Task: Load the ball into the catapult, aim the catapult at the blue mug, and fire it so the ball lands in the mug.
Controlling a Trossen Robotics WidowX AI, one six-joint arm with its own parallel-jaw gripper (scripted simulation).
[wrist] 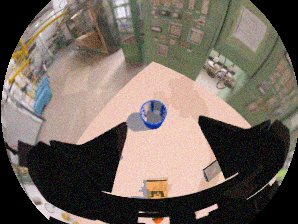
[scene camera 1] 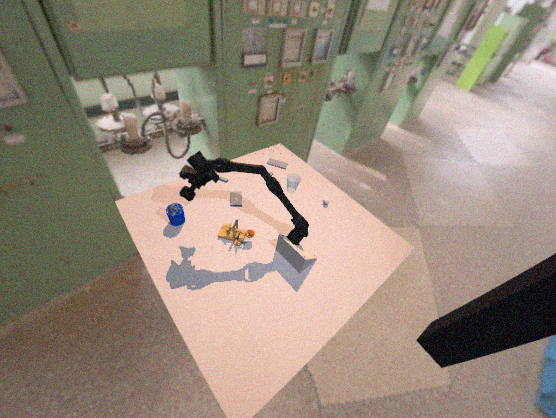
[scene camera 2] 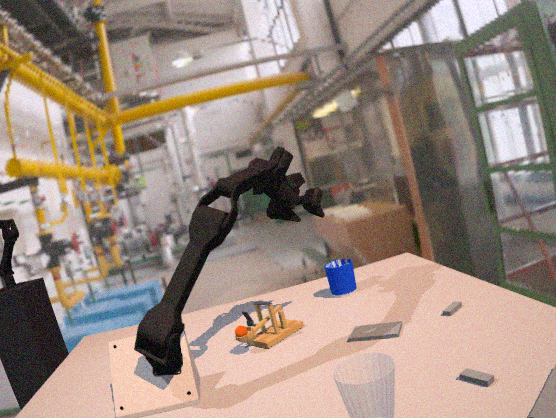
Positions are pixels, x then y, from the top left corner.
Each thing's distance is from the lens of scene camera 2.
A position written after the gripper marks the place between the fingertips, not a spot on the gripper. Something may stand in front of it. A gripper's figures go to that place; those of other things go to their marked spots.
gripper [scene camera 2: 311, 218]: 1.27 m
catapult [scene camera 2: 269, 336]: 1.13 m
blue mug [scene camera 2: 340, 274]: 1.33 m
The marked spots on the catapult and the blue mug are 0.33 m apart.
